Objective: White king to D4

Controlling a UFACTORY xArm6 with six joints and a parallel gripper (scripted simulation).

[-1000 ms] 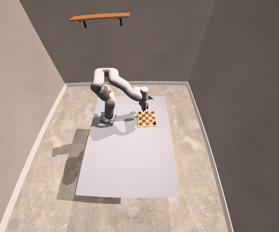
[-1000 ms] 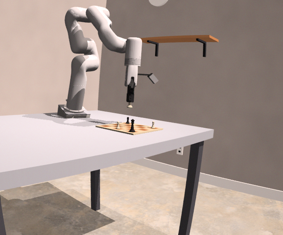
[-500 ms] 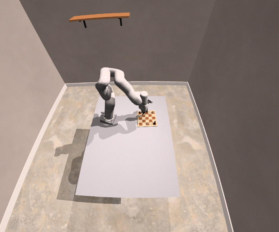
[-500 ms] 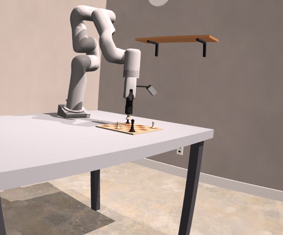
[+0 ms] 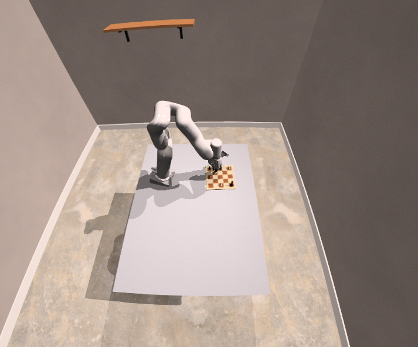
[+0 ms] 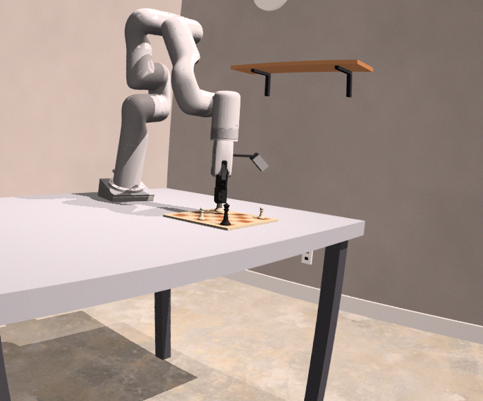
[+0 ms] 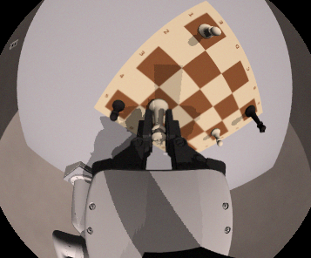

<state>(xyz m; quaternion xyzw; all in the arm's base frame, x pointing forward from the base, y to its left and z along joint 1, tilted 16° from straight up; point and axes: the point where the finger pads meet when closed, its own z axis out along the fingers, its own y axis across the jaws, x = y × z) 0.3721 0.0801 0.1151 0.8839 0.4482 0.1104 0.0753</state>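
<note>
Now: hand 10 mm above the white king. Round my hand: black pawn (50 mm behind, 30 mm to the left, 40 mm below); then tall black piece (130 mm ahead, 100 mm to the right, 30 mm below); then chessboard (40 mm ahead, 30 mm to the right, 50 mm below).
</note>
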